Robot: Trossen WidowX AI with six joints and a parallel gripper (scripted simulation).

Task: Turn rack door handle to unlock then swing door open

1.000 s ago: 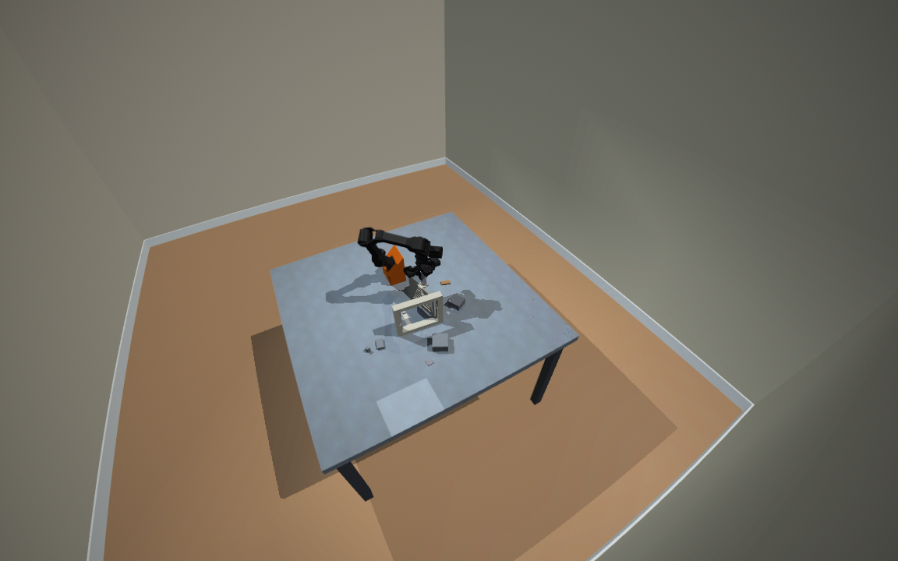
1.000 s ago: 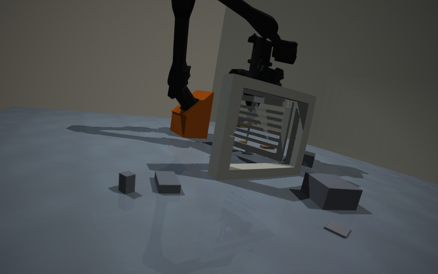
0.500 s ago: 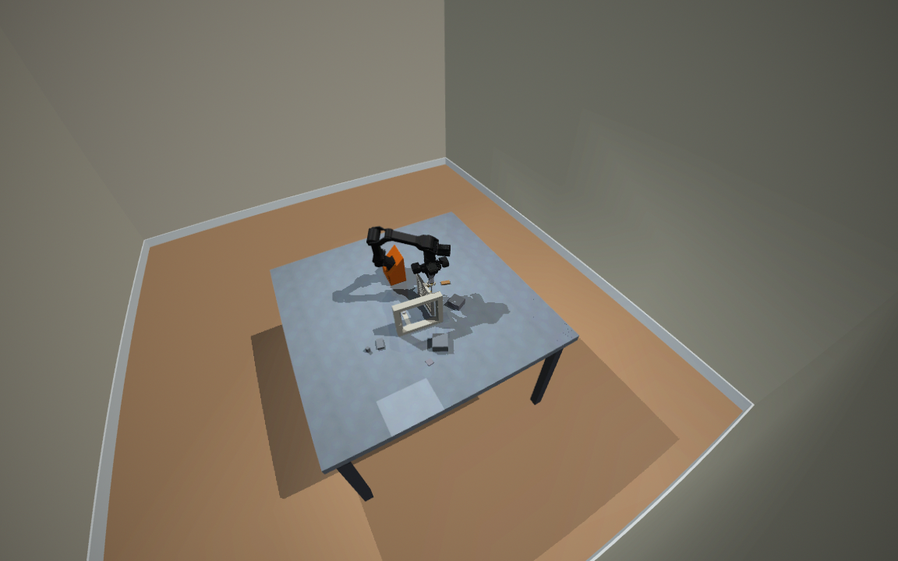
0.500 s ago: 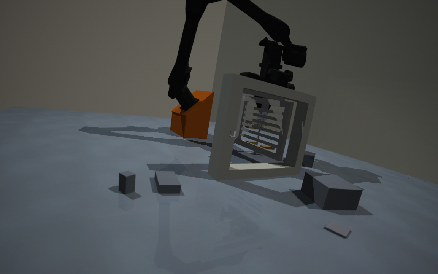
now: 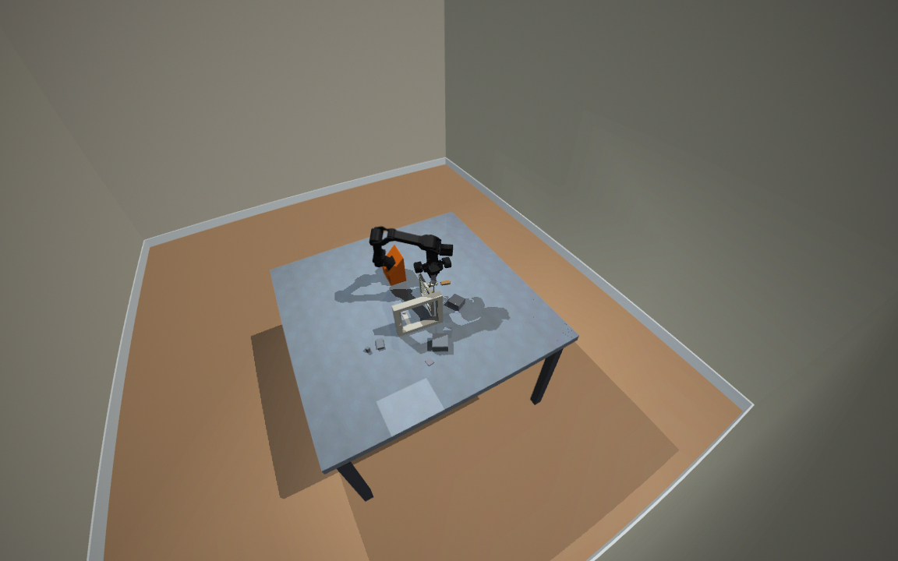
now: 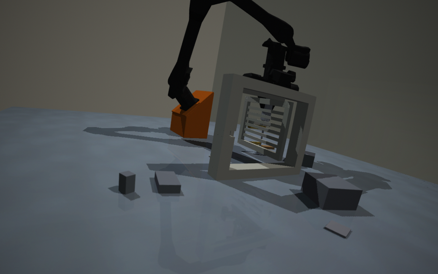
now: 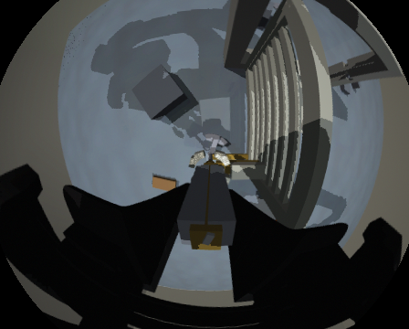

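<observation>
My gripper tip is 1 cm short of the upright handle and 3 cm above it. The rest, counted from my gripper tip: grey block: 11 cm ahead, 8 cm to the left, 12 cm below; then small orange piece: 6 cm behind, 10 cm to the left, 13 cm below.
</observation>
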